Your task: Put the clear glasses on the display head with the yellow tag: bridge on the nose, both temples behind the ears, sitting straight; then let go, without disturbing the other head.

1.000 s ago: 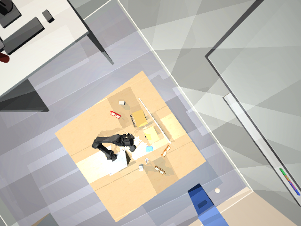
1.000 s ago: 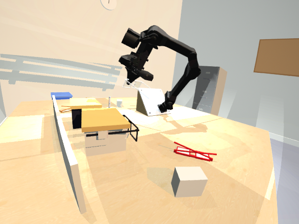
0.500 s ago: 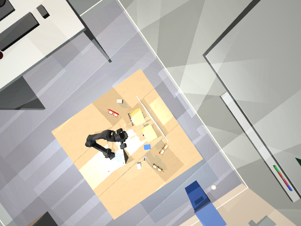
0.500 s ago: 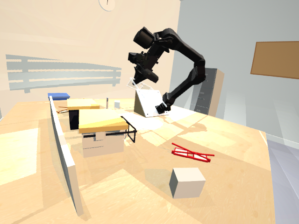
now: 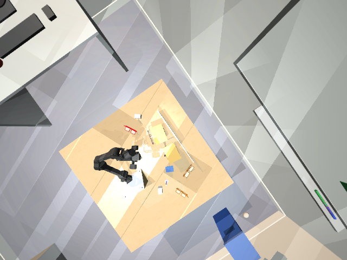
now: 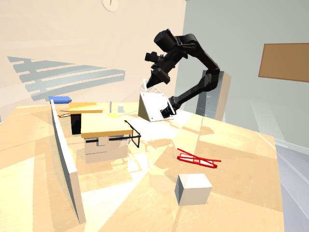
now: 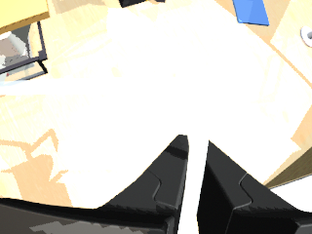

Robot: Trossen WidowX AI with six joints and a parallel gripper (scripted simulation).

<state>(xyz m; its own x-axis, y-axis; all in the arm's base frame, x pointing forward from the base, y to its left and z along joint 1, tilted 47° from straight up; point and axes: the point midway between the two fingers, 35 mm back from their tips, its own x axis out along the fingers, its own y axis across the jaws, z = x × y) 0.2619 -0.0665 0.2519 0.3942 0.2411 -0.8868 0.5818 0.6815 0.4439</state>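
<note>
The blue block is 100 mm ahead of my gripper tip, 270 mm to the right of it and 200 mm below it. Round my gripper tip: low white wall: 340 mm ahead, 30 mm to the right, 150 mm below.
</note>
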